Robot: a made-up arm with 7 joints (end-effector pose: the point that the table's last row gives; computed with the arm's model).
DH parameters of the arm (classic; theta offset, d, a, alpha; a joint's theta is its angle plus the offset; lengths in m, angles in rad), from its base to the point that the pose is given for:
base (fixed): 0 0.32 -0.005 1.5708
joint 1: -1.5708 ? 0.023 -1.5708
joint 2: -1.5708 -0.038 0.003 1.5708
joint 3: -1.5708 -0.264 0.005 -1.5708
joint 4: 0 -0.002 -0.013 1.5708
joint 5: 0 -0.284 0.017 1.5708
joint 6: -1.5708 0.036 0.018 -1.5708
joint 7: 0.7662 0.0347 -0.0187 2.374
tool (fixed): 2.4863 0.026 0 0
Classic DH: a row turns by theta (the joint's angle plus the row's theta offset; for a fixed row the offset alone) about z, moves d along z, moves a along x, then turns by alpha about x.
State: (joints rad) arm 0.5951 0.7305 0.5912 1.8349 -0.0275 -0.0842 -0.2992
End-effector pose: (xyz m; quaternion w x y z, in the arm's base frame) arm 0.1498 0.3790 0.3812 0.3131 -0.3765 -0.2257 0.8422
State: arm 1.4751 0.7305 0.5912 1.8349 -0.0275 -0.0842 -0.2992
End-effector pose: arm 0.0465 0.3790 0.4783 0.1872 -0.6993 -0.3376 0.6016
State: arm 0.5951 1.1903 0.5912 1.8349 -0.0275 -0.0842 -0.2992
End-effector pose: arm 0.0767 0.3546 0.4893 0.2684 -0.2786 -0.4268 0.8174
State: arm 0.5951 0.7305 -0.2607 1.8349 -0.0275 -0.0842 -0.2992
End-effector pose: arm 0.3080 0.2129 0.3086 0.6270 -0.1142 -0.1686 0.7520
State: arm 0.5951 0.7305 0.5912 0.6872 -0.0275 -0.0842 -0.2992
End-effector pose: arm 0.2193 0.5305 0.1074 0.1141 -0.1468 0.2387 0.9531
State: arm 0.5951 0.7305 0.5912 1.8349 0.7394 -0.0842 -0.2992
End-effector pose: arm 0.1974 0.3809 0.3622 0.5074 -0.5386 0.0033 0.6726
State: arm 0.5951 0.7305 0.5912 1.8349 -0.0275 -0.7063 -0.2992
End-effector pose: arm 0.1476 0.3735 0.3909 0.3879 -0.4479 -0.4567 0.6635
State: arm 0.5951 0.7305 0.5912 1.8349 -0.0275 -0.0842 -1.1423
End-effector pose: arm 0.1565 0.3677 0.3644 0.0234 -0.6539 -0.1704 0.7367
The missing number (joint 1, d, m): -0.088
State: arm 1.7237 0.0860 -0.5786 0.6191 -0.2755 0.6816 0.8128
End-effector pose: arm 0.5158 0.1044 0.5286 0.6496 0.3935 0.1399 0.6353
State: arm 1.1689 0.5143 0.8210 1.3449 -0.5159 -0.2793 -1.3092
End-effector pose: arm 0.2114 0.4494 0.3427 0.2741 0.7262 0.1113 -0.6206
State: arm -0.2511 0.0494 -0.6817 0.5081 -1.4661 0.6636 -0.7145
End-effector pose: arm -0.0040 0.0209 -0.1956 0.3964 0.6644 -0.3905 0.4990
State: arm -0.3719 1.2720 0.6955 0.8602 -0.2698 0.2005 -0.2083
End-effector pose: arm 0.0783 0.5810 0.3108 0.0679 -0.3918 0.0206 -0.9173
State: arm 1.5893 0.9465 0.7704 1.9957 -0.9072 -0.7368 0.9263
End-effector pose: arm -0.1060 0.2782 0.4467 0.1621 -0.0752 0.5219 -0.8341
